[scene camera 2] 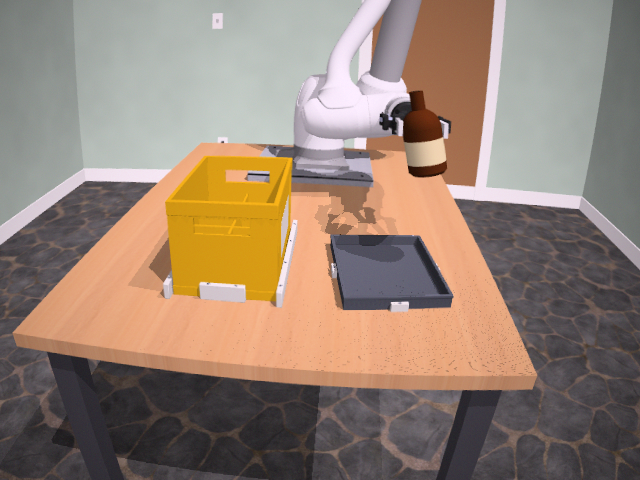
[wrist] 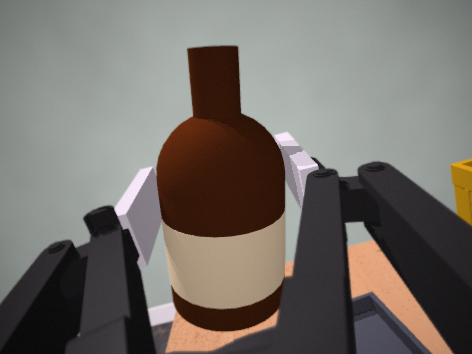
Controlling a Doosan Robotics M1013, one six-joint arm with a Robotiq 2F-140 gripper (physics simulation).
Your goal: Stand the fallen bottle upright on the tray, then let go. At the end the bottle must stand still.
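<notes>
A brown bottle with a cream label is held in the air, neck up, nearly upright with a slight tilt in the scene view. My gripper is shut on the bottle, with one pale pad on each side of its body near the shoulder. The dark grey tray lies on the table's right half. The bottle is well above table height, behind and to the right of the tray in the scene view, and does not touch it.
A tall yellow crate stands left of the tray, with white guide blocks around its base. The robot's base plate is at the back of the wooden table. Small white blocks touch the tray's sides.
</notes>
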